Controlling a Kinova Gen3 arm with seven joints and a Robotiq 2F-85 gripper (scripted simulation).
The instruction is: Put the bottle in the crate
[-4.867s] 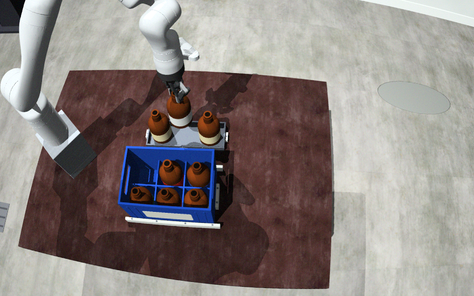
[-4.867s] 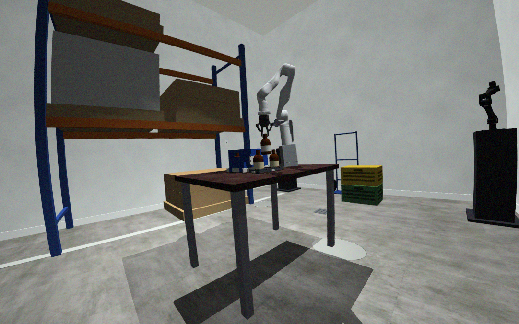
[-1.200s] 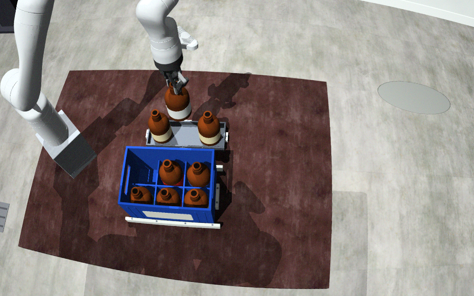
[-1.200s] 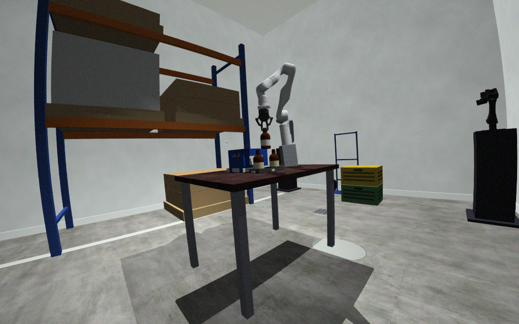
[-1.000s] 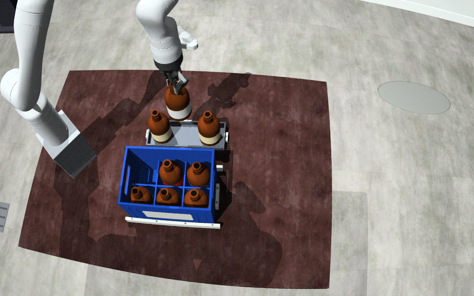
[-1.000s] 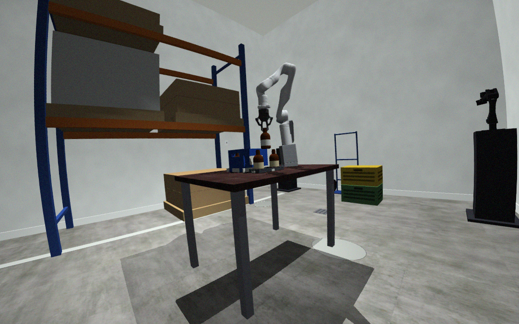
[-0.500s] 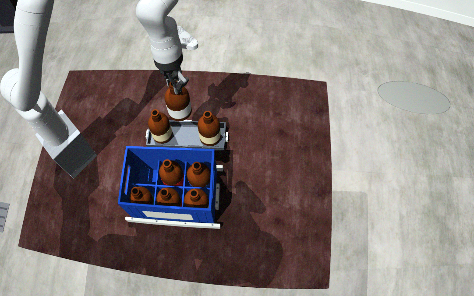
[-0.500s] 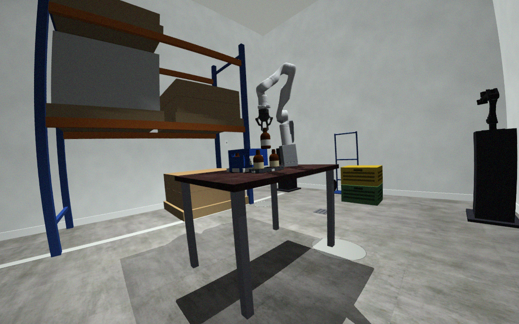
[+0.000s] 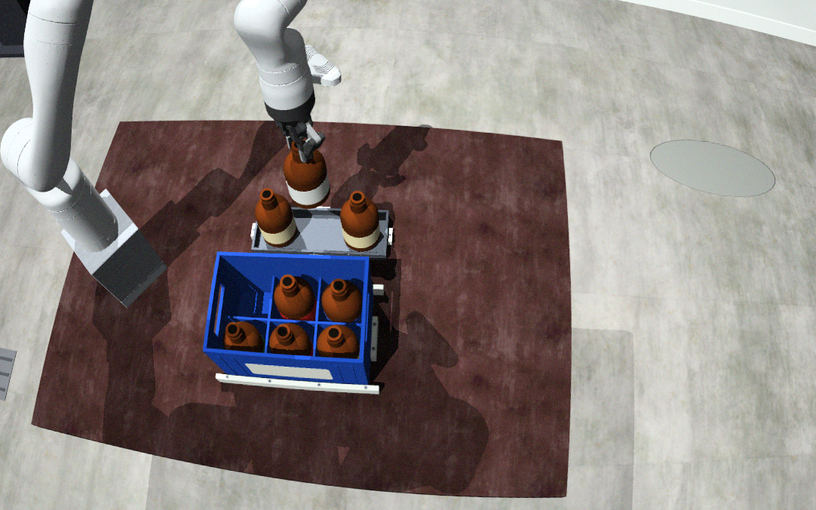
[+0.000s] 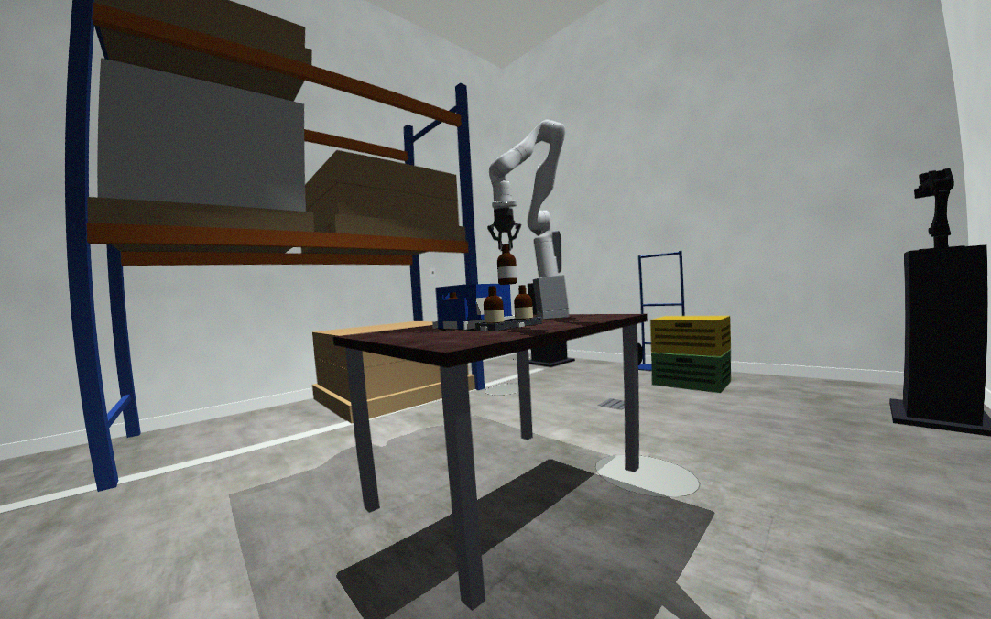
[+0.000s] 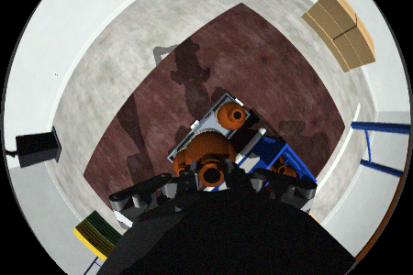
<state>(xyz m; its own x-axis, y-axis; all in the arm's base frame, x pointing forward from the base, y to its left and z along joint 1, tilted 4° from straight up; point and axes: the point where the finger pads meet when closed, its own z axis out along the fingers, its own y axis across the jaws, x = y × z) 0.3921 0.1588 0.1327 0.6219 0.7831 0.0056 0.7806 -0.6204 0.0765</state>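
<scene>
The brown bottle is 70 mm below my hand. Also, from my hand: grey tray (300 mm below); crate (10 mm ahead, 220 mm to the right, 230 mm below).
</scene>
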